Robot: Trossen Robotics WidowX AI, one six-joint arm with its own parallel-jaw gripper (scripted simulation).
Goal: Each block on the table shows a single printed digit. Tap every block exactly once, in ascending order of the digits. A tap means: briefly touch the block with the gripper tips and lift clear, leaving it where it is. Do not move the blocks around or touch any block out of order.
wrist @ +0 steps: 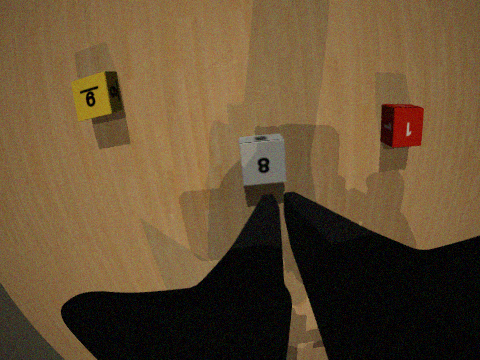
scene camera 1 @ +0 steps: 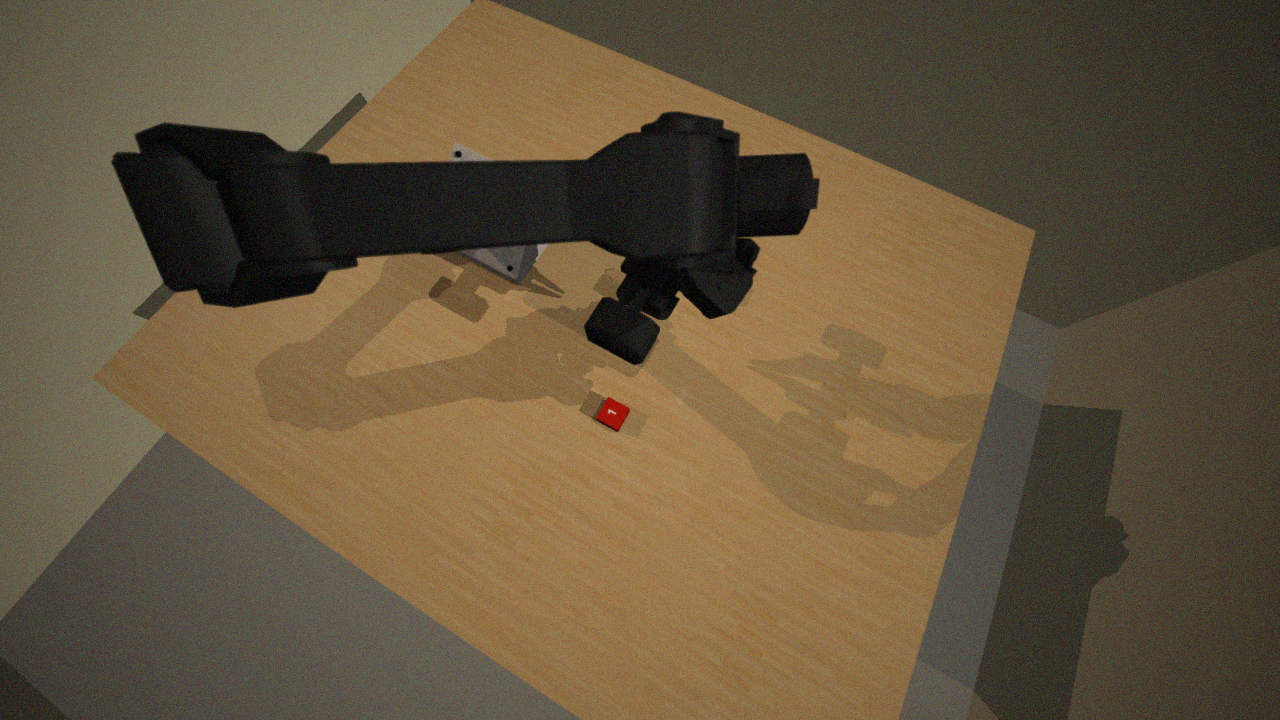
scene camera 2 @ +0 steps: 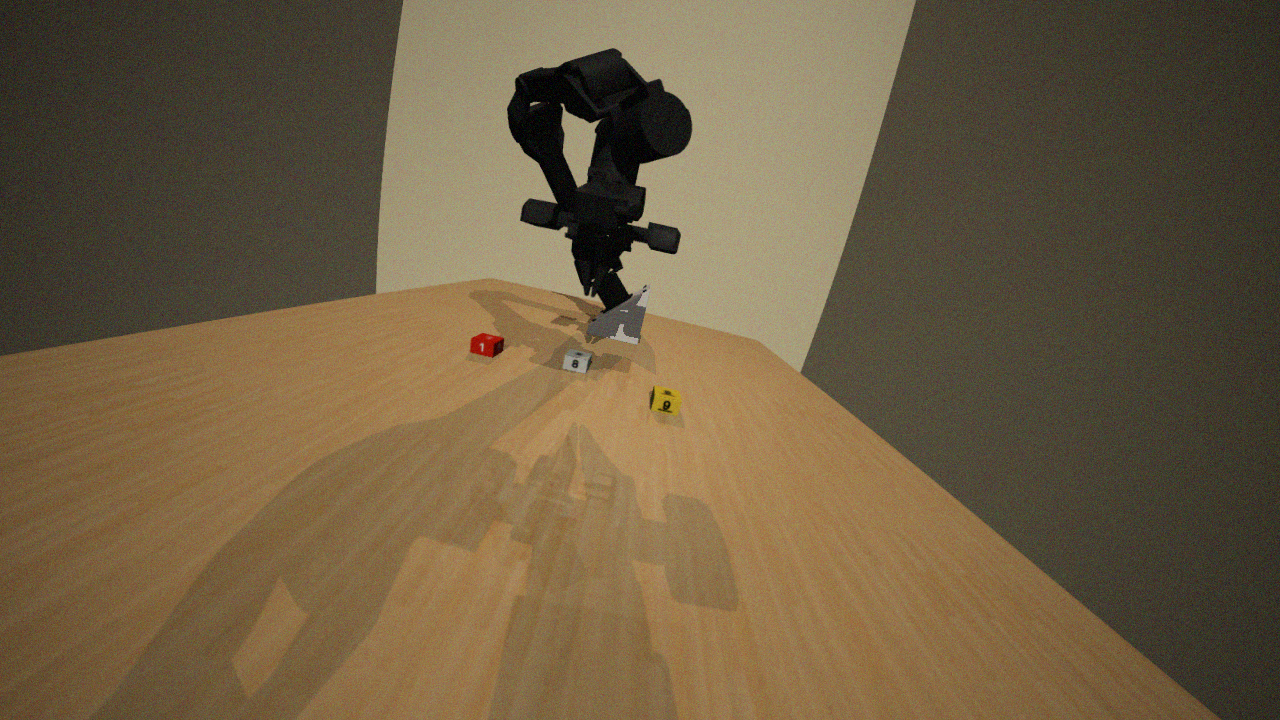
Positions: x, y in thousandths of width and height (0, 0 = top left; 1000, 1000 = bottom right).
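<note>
Scene camera 1 shows my gripper (scene camera 1: 513, 427), shut and holding nothing. Scene camera 1 misses the yellow block marked 9, hidden by my gripper. Scene camera 1 does not show the grey block marked 8, hidden by my gripper. Visible in scene camera 2: the yellow block marked 9 (scene camera 2: 518, 556) and my gripper (scene camera 2: 461, 412). Visible in the wrist view: the yellow block marked 9 (wrist: 205, 265), the grey block marked 8 (wrist: 547, 440), a red block marked 1 (wrist: 836, 349) and my gripper (wrist: 580, 568).
</note>
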